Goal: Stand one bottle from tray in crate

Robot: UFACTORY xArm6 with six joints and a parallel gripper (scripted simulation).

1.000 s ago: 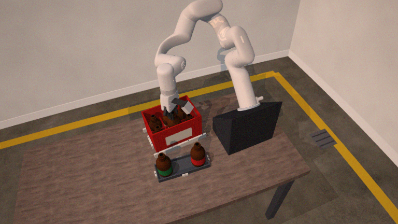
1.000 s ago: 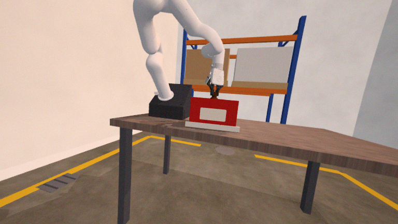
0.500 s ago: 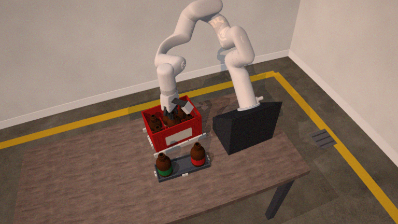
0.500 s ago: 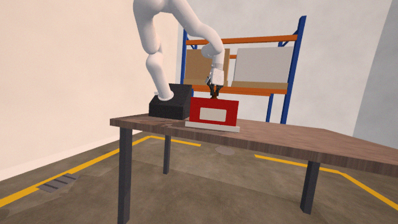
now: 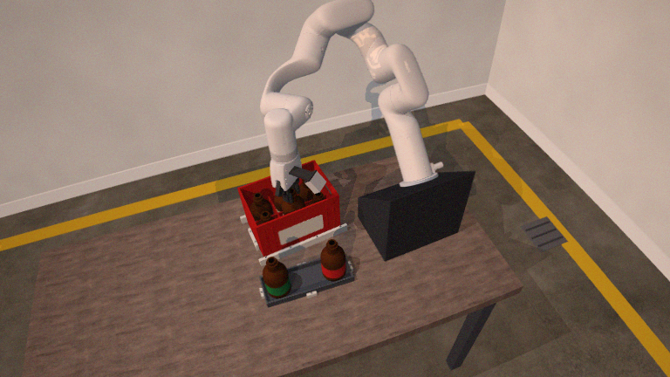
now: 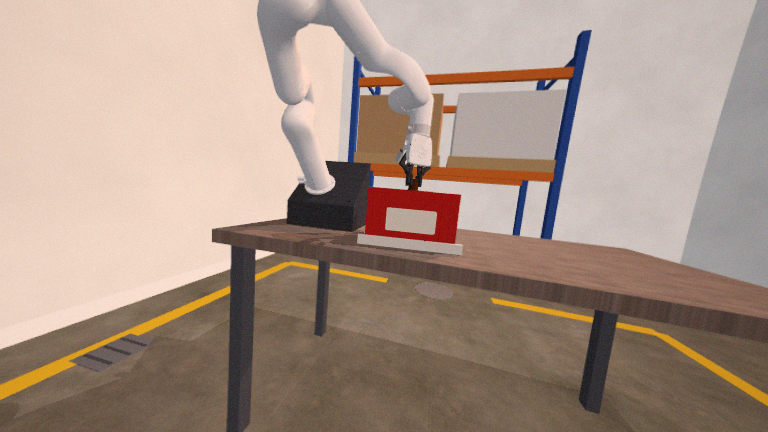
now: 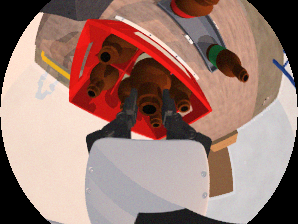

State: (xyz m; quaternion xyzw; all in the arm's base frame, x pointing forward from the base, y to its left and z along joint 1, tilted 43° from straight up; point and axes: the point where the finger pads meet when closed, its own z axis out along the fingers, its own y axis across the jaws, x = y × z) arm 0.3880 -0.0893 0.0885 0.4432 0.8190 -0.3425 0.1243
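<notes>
Now: hand 40 mm to the left of the crate and 130 mm above it. The rest, counted from my hand: red-labelled bottle: 30 mm behind, 190 mm to the left, 130 mm below; green-label bottle: 140 mm ahead, 160 mm to the left, 130 mm below; grey tray: 50 mm ahead, 170 mm to the left, 200 mm below.
</notes>
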